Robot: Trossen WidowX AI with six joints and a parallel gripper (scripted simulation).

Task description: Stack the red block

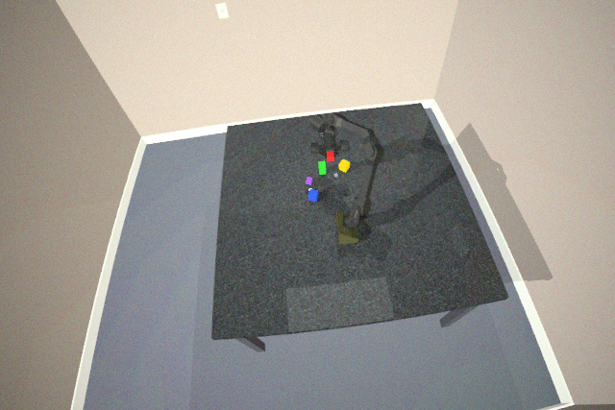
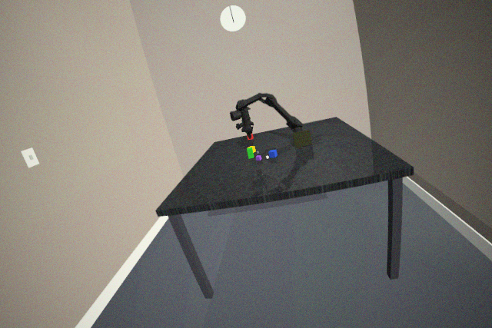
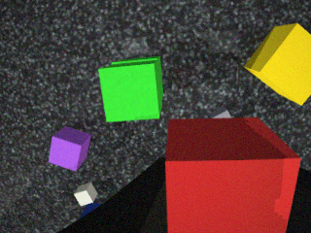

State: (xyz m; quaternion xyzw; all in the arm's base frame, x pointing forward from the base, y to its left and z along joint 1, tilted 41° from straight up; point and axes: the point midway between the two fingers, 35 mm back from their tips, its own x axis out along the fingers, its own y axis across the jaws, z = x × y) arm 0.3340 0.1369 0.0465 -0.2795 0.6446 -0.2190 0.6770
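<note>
My gripper tip is 120 mm to the right of the purple block, 120 mm above it and 50 mm past it. The rest, counted from my gripper tip: yellow block (110 mm below, 80 mm to the right, 40 mm ahead); blue block (150 mm behind, 110 mm below, 90 mm to the left); red block (10 mm above).
</note>
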